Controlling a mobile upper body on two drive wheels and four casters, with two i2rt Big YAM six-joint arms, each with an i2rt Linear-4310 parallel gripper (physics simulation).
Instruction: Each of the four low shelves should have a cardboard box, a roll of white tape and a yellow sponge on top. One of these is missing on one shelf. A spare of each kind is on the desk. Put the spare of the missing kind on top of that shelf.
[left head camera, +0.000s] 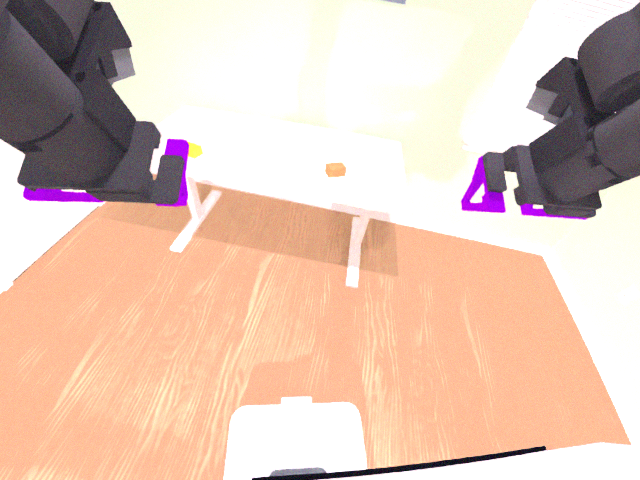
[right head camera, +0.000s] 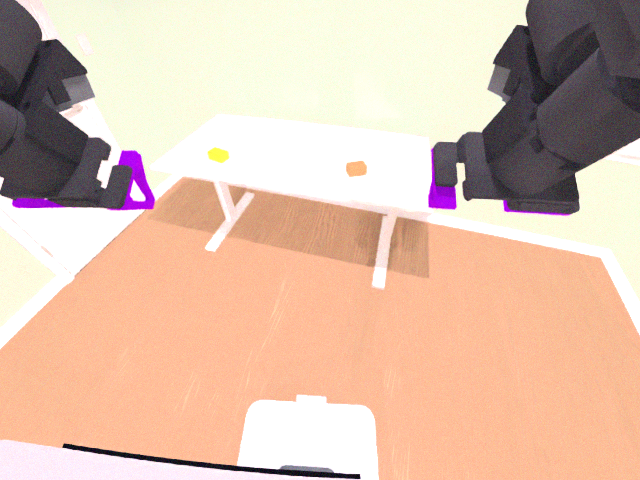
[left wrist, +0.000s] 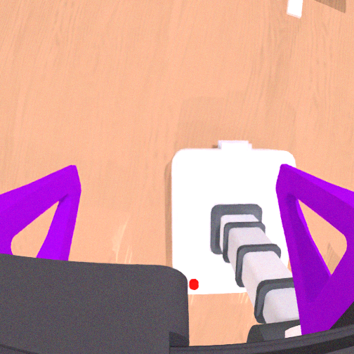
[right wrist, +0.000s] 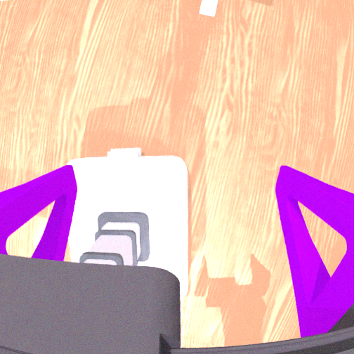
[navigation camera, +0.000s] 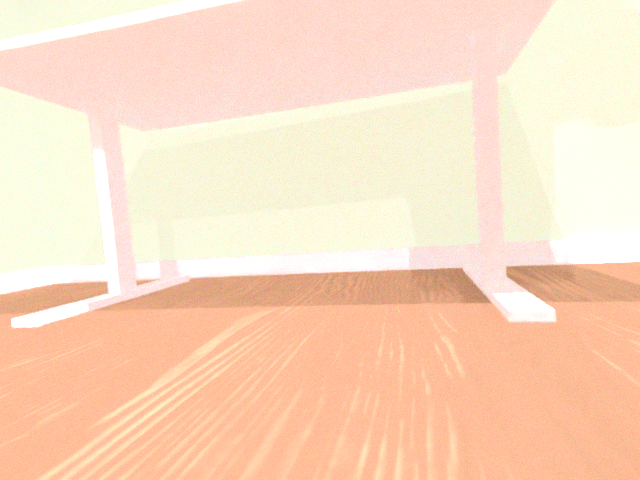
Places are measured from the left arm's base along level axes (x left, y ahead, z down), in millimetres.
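Where they show: left gripper, fingertip midpoint: (left head camera: 144, 198) (right head camera: 120, 203); right gripper, fingertip midpoint: (left head camera: 492, 208) (right head camera: 467, 204).
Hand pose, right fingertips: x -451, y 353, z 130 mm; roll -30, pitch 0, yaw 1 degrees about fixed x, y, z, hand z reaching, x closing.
Observation:
Things, the pixels of their top centre, and the offset from my right fingertips. Level surfaces: height alone.
- yellow sponge, top centre: (left head camera: 189, 145) (right head camera: 217, 151) dx +810, dy +1057, dz +515 mm
- small orange-brown cardboard box, top centre: (right head camera: 356, 164) (left head camera: 336, 165) dx +44, dy +935, dz +510 mm
- wooden floor, surface height: dz +1279 mm
The white desk (left head camera: 268, 155) (right head camera: 289, 160) stands ahead, across the floor. A yellow sponge (left head camera: 194, 150) (right head camera: 218, 155) lies near its left end, partly hidden by my left gripper in the left head view. A small orange-brown cardboard box (left head camera: 335, 169) (right head camera: 356, 168) lies toward its right end. The white tape cannot be made out on the overexposed desk top. No low shelf can be made out. My left gripper (left head camera: 105, 198) (right head camera: 85, 204) (left wrist: 178, 175) and my right gripper (left head camera: 516, 207) (right head camera: 485, 205) (right wrist: 176, 176) are open and empty, raised on the near side of the desk.
My white base (left head camera: 294, 428) (right head camera: 310, 428) (left wrist: 195, 185) (right wrist: 160, 185) is on the wooden floor (left head camera: 206, 330) (navigation camera: 310, 403). The desk's legs (left head camera: 354, 248) (right head camera: 383, 253) (navigation camera: 488, 170) end in feet that point toward me. Pale walls stand behind the desk.

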